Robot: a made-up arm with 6 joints. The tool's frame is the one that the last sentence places. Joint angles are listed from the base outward.
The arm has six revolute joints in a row. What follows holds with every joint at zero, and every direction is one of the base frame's. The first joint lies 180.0 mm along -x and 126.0 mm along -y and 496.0 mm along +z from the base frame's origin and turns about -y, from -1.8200 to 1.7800 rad. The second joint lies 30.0 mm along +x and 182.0 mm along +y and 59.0 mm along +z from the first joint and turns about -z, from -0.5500 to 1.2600 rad. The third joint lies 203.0 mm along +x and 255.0 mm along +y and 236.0 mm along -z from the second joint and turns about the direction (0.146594, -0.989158, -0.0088), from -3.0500 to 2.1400 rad. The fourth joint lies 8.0 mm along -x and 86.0 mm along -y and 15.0 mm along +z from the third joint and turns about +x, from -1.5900 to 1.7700 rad. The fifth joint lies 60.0 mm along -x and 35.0 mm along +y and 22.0 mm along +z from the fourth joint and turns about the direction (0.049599, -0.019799, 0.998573), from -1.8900 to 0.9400 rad. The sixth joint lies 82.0 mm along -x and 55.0 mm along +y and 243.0 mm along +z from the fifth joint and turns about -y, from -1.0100 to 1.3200 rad. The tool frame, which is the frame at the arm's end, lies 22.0 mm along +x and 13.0 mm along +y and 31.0 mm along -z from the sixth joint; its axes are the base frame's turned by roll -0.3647, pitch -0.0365 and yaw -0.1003 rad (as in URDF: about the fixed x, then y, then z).
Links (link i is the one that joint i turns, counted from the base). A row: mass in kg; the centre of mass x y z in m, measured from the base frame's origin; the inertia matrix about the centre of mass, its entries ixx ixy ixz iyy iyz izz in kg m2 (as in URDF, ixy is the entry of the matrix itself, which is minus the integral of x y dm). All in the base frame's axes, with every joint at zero. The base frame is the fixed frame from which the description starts. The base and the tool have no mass.
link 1: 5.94; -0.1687 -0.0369 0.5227; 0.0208 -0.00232 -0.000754 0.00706 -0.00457 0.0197
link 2: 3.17; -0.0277 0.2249 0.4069; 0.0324 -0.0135 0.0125 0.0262 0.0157 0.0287
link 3: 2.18; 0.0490 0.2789 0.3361; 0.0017 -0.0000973 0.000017 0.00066 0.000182 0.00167
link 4: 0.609; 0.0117 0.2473 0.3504; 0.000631 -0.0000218 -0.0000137 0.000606 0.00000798 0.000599
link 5: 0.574; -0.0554 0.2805 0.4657; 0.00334 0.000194 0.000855 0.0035 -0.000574 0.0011
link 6: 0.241; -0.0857 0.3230 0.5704; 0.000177 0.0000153 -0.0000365 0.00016 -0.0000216 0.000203
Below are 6 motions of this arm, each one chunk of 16 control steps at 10 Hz.
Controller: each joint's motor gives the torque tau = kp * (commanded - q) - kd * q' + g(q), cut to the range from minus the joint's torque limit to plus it. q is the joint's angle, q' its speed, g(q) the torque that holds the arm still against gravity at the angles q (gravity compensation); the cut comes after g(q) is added. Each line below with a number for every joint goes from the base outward.
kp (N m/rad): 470 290 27 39 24 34
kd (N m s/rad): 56 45 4.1 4.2 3.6 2.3
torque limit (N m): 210 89 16 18 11 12
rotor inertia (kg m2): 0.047 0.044 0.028 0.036 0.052 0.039
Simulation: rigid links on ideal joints. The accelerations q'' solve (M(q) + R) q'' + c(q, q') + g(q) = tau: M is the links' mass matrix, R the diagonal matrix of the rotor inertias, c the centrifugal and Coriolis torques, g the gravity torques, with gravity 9.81 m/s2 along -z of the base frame. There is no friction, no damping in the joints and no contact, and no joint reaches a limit. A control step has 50 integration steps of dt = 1/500 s. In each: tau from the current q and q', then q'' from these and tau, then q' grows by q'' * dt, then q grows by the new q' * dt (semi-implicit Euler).
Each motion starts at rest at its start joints. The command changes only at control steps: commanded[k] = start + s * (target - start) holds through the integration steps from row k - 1 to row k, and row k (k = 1, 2, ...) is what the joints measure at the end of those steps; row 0 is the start. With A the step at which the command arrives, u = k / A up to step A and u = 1 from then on. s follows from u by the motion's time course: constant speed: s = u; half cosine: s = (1 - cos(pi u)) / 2; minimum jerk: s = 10 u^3 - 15 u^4 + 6 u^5; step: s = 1 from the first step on.
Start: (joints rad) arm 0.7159 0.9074 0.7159 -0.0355 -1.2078 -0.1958
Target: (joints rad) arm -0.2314 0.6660 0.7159 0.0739 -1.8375 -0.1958
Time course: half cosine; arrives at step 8
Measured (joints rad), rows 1 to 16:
1: 0.6958 0.9032 0.7147 -0.0330 -1.2194 -0.1958
2: 0.6287 0.8886 0.7131 -0.0250 -1.2585 -0.1958
3: 0.5113 0.8623 0.7133 -0.0117 -1.3286 -0.1958
4: 0.3563 0.8263 0.7150 0.0057 -1.4237 -0.1959
5: 0.1851 0.7853 0.7176 0.0250 -1.5317 -0.1959
6: 0.0232 0.7450 0.7202 0.0438 -1.6374 -0.1959
7: -0.1051 0.7111 0.7223 0.0591 -1.7253 -0.1958
8: -0.1804 0.6887 0.7234 0.0683 -1.7822 -0.1957
9: -0.2116 0.6772 0.7226 0.0720 -1.8109 -0.1957
10: -0.2237 0.6715 0.7203 0.0733 -1.8247 -0.1958
11: -0.2284 0.6687 0.7185 0.0737 -1.8314 -0.1958
12: -0.2302 0.6674 0.7173 0.0739 -1.8346 -0.1958
13: -0.2309 0.6667 0.7167 0.0739 -1.8361 -0.1958
14: -0.2312 0.6663 0.7163 0.0739 -1.8368 -0.1958
15: -0.2313 0.6662 0.7161 0.0739 -1.8372 -0.1958
16: -0.2314 0.6661 0.7160 0.0739 -1.8374 -0.1958

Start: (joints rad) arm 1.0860 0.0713 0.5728 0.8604 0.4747 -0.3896
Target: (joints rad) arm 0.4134 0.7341 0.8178 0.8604 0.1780 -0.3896
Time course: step
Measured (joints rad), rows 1 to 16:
1: 0.7105 0.3846 0.6776 0.8609 0.3372 -0.3895
2: 0.5350 0.5566 0.7603 0.8624 0.2550 -0.3901
3: 0.4622 0.6440 0.7948 0.8622 0.2154 -0.3899
4: 0.4328 0.6885 0.8086 0.8615 0.1961 -0.3897
5: 0.4211 0.7110 0.8141 0.8610 0.1867 -0.3896
6: 0.4165 0.7224 0.8163 0.8607 0.1822 -0.3896
7: 0.4146 0.7282 0.8172 0.8605 0.1800 -0.3896
8: 0.4139 0.7311 0.8175 0.8605 0.1790 -0.3896
9: 0.4136 0.7326 0.8177 0.8604 0.1785 -0.3896
10: 0.4135 0.7333 0.8177 0.8604 0.1782 -0.3896
11: 0.4134 0.7337 0.8178 0.8604 0.1781 -0.3896
12: 0.4134 0.7339 0.8178 0.8604 0.1780 -0.3896
13: 0.4134 0.7340 0.8178 0.8604 0.1780 -0.3896
14: 0.4134 0.7341 0.8178 0.8604 0.1780 -0.3896
15: 0.4134 0.7341 0.8178 0.8604 0.1780 -0.3896
16: 0.4134 0.7341 0.8178 0.8604 0.1780 -0.3896

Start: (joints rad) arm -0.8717 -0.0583 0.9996 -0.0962 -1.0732 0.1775
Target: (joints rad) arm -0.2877 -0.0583 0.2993 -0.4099 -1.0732 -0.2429
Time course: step
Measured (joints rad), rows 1 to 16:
1: -0.5426 -0.0593 0.6872 -0.2826 -1.0666 -0.1575
2: -0.3920 -0.0517 0.4815 -0.3697 -1.0754 -0.2343
3: -0.3304 -0.0524 0.3852 -0.3959 -1.0766 -0.2420
4: -0.3052 -0.0543 0.3401 -0.4047 -1.0757 -0.2428
5: -0.2949 -0.0559 0.3188 -0.4079 -1.0748 -0.2429
6: -0.2907 -0.0569 0.3087 -0.4091 -1.0741 -0.2429
7: -0.2889 -0.0575 0.3038 -0.4096 -1.0737 -0.2429
8: -0.2882 -0.0579 0.3015 -0.4098 -1.0735 -0.2429
9: -0.2879 -0.0581 0.3004 -0.4098 -1.0733 -0.2429
10: -0.2878 -0.0582 0.2998 -0.4099 -1.0733 -0.2429
11: -0.2877 -0.0582 0.2996 -0.4099 -1.0732 -0.2429
12: -0.2877 -0.0583 0.2994 -0.4099 -1.0732 -0.2429
13: -0.2877 -0.0583 0.2994 -0.4099 -1.0732 -0.2429
14: -0.2877 -0.0583 0.2993 -0.4099 -1.0732 -0.2429
15: -0.2877 -0.0583 0.2993 -0.4099 -1.0732 -0.2429
16: -0.2877 -0.0583 0.2993 -0.4099 -1.0732 -0.2429

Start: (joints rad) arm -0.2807 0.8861 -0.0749 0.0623 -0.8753 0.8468
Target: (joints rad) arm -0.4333 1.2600 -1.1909 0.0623 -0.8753 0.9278
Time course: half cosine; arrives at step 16
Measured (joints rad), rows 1 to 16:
1: -0.2815 0.8877 -0.0797 0.0623 -0.8752 0.8474
2: -0.2844 0.8936 -0.0971 0.0622 -0.8749 0.8494
3: -0.2896 0.9048 -0.1311 0.0622 -0.8748 0.8528
4: -0.2973 0.9219 -0.1825 0.0622 -0.8748 0.8576
5: -0.3073 0.9444 -0.2504 0.0622 -0.8748 0.8635
6: -0.3191 0.9717 -0.3326 0.0622 -0.8749 0.8703
7: -0.3323 1.0028 -0.4263 0.0622 -0.8751 0.8778
8: -0.3465 1.0366 -0.5278 0.0623 -0.8753 0.8856
9: -0.3612 1.0717 -0.6333 0.0624 -0.8755 0.8935
10: -0.3757 1.1070 -0.7388 0.0625 -0.8757 0.9012
11: -0.3895 1.1409 -0.8403 0.0627 -0.8759 0.9083
12: -0.4021 1.1722 -0.9337 0.0629 -0.8761 0.9147
13: -0.4129 1.1997 -1.0156 0.0631 -0.8762 0.9199
14: -0.4216 1.2224 -1.0828 0.0632 -0.8764 0.9240
15: -0.4278 1.2393 -1.1327 0.0633 -0.8764 0.9266
16: -0.4313 1.2498 -1.1633 0.0633 -0.8765 0.9277

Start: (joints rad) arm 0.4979 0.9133 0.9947 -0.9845 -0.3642 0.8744
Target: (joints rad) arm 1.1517 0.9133 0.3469 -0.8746 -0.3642 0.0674
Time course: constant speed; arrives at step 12
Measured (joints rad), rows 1 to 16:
1: 0.5281 0.9133 0.9702 -0.9798 -0.3636 0.8206
2: 0.5734 0.9134 0.9300 -0.9716 -0.3639 0.7548
3: 0.6245 0.9134 0.8824 -0.9626 -0.3643 0.6878
4: 0.6776 0.9134 0.8315 -0.9533 -0.3645 0.6206
5: 0.7316 0.9134 0.7789 -0.9440 -0.3647 0.5533
6: 0.7859 0.9134 0.7256 -0.9347 -0.3647 0.4861
7: 0.8403 0.9134 0.6719 -0.9254 -0.3648 0.4189
8: 0.8948 0.9134 0.6180 -0.9162 -0.3648 0.3516
9: 0.9493 0.9134 0.5640 -0.9069 -0.3647 0.2844
10: 1.0037 0.9134 0.5100 -0.8977 -0.3647 0.2171
11: 1.0582 0.9134 0.4560 -0.8885 -0.3647 0.1498
12: 1.1127 0.9134 0.4020 -0.8792 -0.3647 0.0826
13: 1.1370 0.9134 0.3718 -0.8736 -0.3646 0.0692
14: 1.1462 0.9134 0.3583 -0.8732 -0.3645 0.0677
15: 1.1496 0.9134 0.3522 -0.8737 -0.3644 0.0675
16: 1.1509 0.9133 0.3494 -0.8741 -0.3643 0.0674

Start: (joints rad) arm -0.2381 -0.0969 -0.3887 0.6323 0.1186 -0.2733
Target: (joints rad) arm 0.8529 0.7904 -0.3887 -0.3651 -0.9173 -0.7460
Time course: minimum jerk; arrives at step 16
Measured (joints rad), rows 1 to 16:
1: -0.2367 -0.0960 -0.3886 0.6310 0.1176 -0.2741
2: -0.2276 -0.0899 -0.3882 0.6222 0.1104 -0.2796
3: -0.2033 -0.0729 -0.3876 0.5988 0.0904 -0.2931
4: -0.1587 -0.0408 -0.3872 0.5561 0.0525 -0.3168
5: -0.0918 0.0086 -0.3871 0.4925 -0.0058 -0.3507
6: -0.0035 0.0750 -0.3875 0.4092 -0.0842 -0.3937
7: 0.1025 0.1563 -0.3881 0.3099 -0.1799 -0.4437
8: 0.2205 0.2482 -0.3890 0.2000 -0.2882 -0.4977
9: 0.3437 0.3456 -0.3901 0.0863 -0.4028 -0.5524
10: 0.4647 0.4428 -0.3913 -0.0241 -0.5170 -0.6045
11: 0.5762 0.5340 -0.3925 -0.1246 -0.6239 -0.6508
12: 0.6718 0.6141 -0.3934 -0.2095 -0.7175 -0.6888
13: 0.7469 0.6791 -0.3939 -0.2750 -0.7931 -0.7169
14: 0.7992 0.7268 -0.3939 -0.3198 -0.8481 -0.7347
15: 0.8299 0.7574 -0.3934 -0.3454 -0.8828 -0.7432
16: 0.8439 0.7740 -0.3926 -0.3568 -0.9011 -0.7456

